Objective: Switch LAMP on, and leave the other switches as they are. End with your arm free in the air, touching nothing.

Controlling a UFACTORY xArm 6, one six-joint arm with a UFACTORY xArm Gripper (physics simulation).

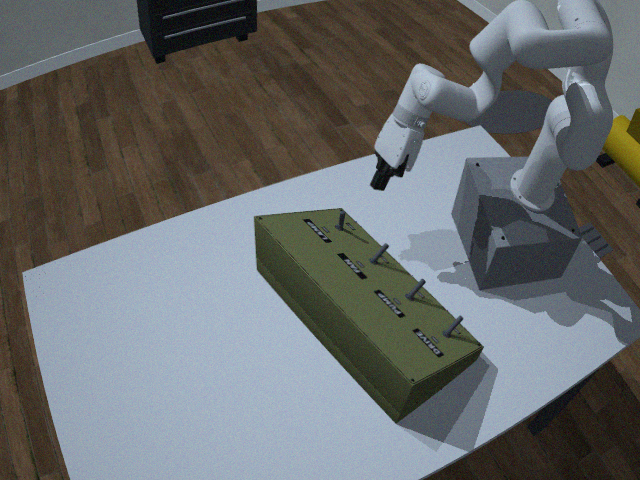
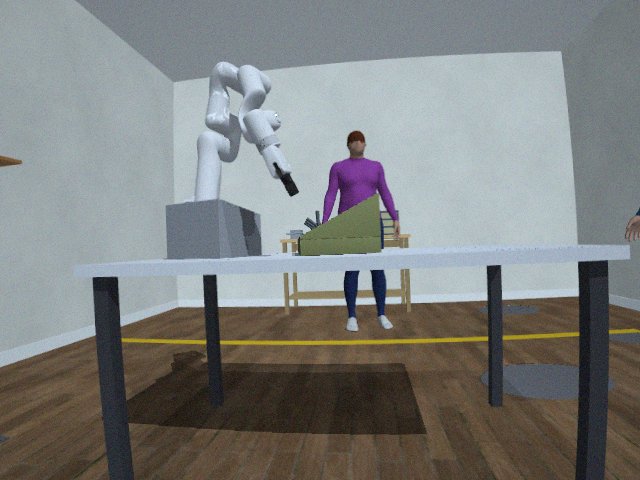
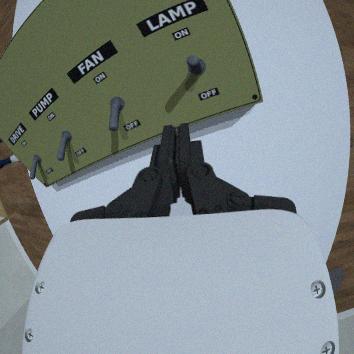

Path:
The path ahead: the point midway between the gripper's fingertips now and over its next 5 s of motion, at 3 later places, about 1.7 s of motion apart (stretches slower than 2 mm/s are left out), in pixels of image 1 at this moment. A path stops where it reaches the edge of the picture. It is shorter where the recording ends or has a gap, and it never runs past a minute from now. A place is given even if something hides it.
My gripper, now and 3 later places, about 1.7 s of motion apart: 376,188; 366,192; 349,212; 349,217

